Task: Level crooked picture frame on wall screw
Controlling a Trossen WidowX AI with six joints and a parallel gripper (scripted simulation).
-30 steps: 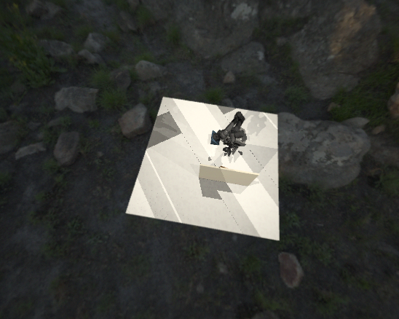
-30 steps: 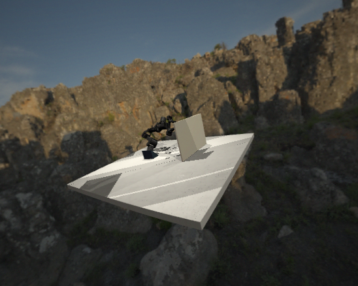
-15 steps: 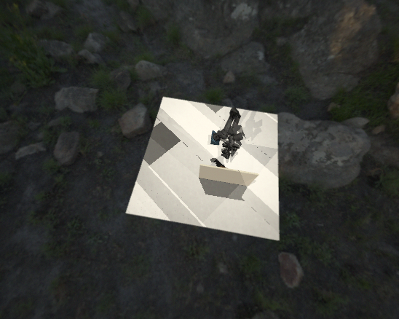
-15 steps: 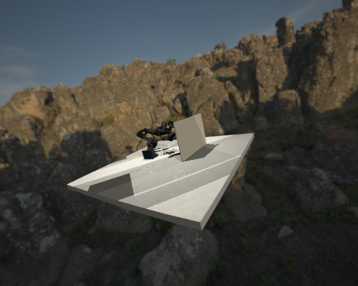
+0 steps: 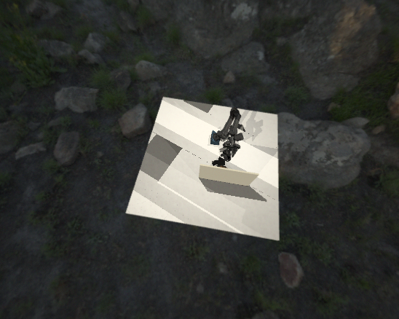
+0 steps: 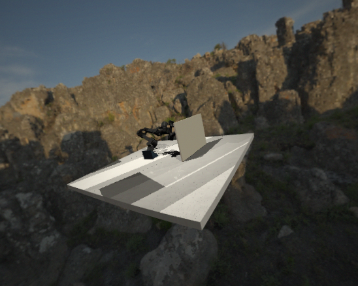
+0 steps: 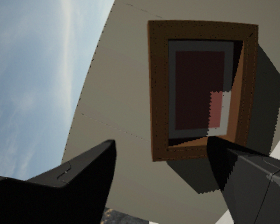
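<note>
The brown wooden picture frame is 130 mm ahead of my gripper tip, 10 mm to the right of it and 50 mm below it. Round my gripper tip: wall panel 140 mm ahead, 60 mm below.
</note>
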